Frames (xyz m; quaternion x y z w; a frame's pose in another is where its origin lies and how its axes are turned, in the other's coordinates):
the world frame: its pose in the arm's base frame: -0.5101 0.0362 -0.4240 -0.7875 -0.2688 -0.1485 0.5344
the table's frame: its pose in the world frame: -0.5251 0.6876 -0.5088 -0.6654 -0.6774 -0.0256 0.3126
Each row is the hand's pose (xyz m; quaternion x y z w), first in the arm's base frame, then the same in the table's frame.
Working: the arm's base frame: its pose in the table's frame: -0.3993 0.8672 -0.9940 -0.6955 -0.3674 0.2945 0.5428

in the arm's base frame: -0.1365 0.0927 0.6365 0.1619 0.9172 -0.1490 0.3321
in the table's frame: -0.9721 1.0836 -1.2336 -0.3584 0.3199 -0.5615 0.6737
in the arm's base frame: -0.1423 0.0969 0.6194 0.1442 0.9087 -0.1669 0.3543
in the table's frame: -0.9607 1.0689 -1.2336 -0.3744 0.2895 -0.5653 0.6756
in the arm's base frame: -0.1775 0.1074 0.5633 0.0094 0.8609 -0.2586 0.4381
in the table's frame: -0.9329 1.0080 -1.2301 -0.4581 0.1293 -0.6066 0.6368
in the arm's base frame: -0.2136 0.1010 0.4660 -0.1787 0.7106 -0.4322 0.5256
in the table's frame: -0.8756 0.9265 -1.2004 -0.5130 -0.1606 -0.6397 0.5494
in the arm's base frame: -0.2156 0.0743 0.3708 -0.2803 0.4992 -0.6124 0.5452
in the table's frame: -0.8049 0.8773 -1.1518 -0.4533 -0.4377 -0.6220 0.4647
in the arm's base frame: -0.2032 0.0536 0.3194 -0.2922 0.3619 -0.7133 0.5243
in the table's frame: -0.7604 0.8629 -1.1197 -0.3678 -0.5783 -0.5918 0.4244
